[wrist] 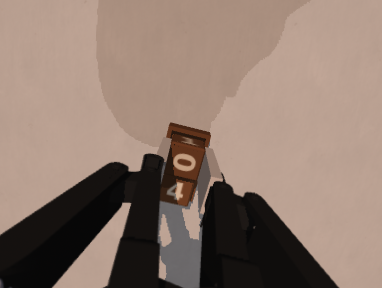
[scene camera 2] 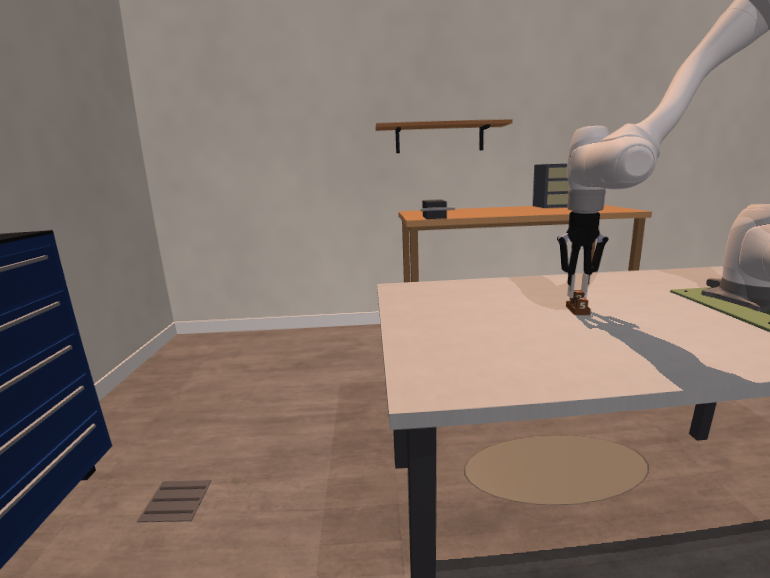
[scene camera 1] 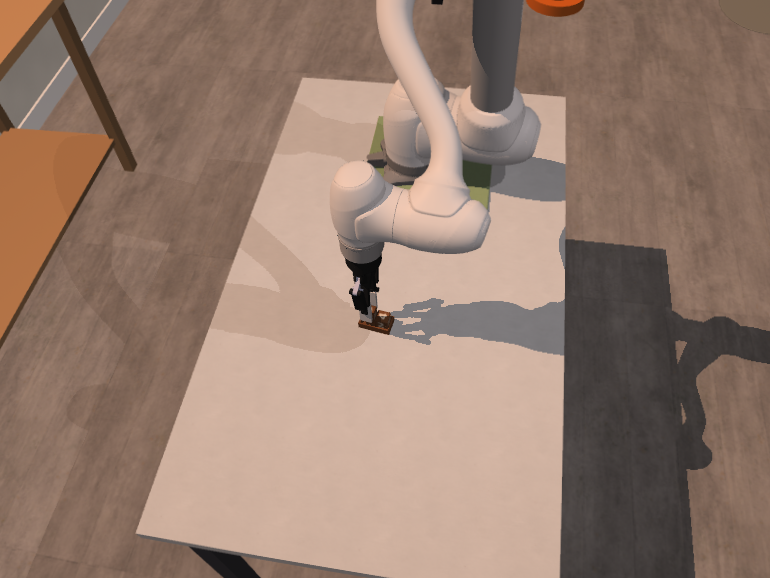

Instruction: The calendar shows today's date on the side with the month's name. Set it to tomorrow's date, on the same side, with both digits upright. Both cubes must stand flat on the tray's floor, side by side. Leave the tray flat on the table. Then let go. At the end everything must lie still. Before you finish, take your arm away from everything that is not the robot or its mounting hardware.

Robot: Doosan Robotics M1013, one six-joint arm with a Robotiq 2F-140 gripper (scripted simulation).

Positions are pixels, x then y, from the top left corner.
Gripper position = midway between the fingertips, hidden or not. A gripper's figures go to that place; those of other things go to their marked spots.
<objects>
My gripper [wrist: 184, 156]: 20 cm from the lens. A brown digit cube [wrist: 185, 157] is 19 cm from the lens.
</objects>
